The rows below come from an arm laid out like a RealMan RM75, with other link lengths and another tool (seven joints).
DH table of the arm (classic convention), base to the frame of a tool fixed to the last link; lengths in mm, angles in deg. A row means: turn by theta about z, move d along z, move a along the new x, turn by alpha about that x. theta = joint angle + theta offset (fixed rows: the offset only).
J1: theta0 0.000  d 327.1  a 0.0  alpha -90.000
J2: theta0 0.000  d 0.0  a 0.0  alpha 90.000
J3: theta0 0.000  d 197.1  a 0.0  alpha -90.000
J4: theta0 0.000  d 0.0  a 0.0  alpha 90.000
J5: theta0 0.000  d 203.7  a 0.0  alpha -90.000
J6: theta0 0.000  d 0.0  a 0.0  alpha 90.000
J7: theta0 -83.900  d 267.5  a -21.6  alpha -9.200
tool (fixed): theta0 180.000  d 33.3  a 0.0  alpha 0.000
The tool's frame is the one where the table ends.
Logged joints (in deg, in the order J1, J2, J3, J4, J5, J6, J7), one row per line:
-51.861, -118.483, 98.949, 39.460, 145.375, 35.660, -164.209
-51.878, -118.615, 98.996, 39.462, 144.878, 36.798, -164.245
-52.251, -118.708, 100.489, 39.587, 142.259, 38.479, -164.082
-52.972, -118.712, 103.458, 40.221, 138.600, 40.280, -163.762
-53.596, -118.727, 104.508, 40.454, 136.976, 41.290, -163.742
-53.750, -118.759, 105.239, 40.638, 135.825, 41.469, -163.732
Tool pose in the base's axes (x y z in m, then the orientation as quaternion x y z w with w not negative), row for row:
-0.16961, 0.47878, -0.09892, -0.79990, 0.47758, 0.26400, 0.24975
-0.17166, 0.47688, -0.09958, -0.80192, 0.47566, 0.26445, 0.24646
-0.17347, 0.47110, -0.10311, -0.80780, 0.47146, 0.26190, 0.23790
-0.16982, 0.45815, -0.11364, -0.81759, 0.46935, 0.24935, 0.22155
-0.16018, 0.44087, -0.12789, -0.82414, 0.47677, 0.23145, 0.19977
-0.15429, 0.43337, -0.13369, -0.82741, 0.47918, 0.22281, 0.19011
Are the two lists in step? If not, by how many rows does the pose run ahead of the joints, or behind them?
The pose runs 1 row behind the joints: the pose in row i belongs to the joints in row i - 1.
